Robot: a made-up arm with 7 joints.
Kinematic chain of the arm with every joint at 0, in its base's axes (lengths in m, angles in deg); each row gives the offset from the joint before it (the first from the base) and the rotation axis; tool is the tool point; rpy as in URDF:
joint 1: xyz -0.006 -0.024 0.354 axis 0 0.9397 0.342
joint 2: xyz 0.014 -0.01 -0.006 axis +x
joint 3: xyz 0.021 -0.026 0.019 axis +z
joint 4: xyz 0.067 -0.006 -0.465 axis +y
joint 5: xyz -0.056 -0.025 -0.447 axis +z
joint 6: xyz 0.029 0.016 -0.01 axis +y
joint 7: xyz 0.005 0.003 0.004 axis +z
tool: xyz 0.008 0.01 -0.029 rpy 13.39 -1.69 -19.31
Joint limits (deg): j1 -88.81..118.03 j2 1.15..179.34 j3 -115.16..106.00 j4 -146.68..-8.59 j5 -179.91..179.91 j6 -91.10..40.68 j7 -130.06..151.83
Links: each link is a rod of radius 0.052 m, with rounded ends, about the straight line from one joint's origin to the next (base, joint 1, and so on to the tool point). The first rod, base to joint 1, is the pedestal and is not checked.
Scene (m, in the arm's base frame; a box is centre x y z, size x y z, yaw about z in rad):
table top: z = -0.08
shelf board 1: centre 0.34 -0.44 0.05 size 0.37 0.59 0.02 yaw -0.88
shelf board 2: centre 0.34 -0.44 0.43 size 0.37 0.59 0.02 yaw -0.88
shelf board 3: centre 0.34 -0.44 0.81 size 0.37 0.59 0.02 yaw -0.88
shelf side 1: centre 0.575 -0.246 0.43 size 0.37 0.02 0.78 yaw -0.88
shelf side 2: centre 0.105 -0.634 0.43 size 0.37 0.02 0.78 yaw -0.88
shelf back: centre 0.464 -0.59 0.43 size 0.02 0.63 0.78 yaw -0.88
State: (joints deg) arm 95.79 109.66 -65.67 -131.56 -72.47 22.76 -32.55
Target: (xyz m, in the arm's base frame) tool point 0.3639 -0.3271 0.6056
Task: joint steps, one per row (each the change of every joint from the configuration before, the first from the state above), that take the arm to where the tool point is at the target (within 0.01 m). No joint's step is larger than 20 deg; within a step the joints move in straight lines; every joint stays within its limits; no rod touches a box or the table.
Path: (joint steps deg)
1: -7.76 2.68 15.73 -3.78 10.20 4.48 2.63
2: -7.75 2.69 15.73 -3.78 10.21 4.48 2.62
3: -7.76 2.68 15.74 -3.78 10.20 4.48 2.63
4: -7.76 2.68 15.73 -3.78 10.21 4.48 2.62
5: -9.40 -0.85 17.69 0.00 -3.01 -5.46 -0.46
6: -9.40 -0.84 17.68 0.00 -3.01 -5.46 -0.47
7: -9.41 -0.85 17.69 0.00 -3.01 -5.46 -0.46
8: -9.40 -0.84 17.69 0.00 -3.00 -5.46 -0.46
9: -9.40 -0.85 17.69 0.00 -3.01 -5.46 -0.47
10: -3.88 16.44 -8.96 8.26 -5.93 5.51 -2.17
11: -3.88 16.45 -8.95 8.27 -5.93 5.52 -2.18
12: -3.88 16.44 -8.95 8.26 -5.93 5.51 -2.17

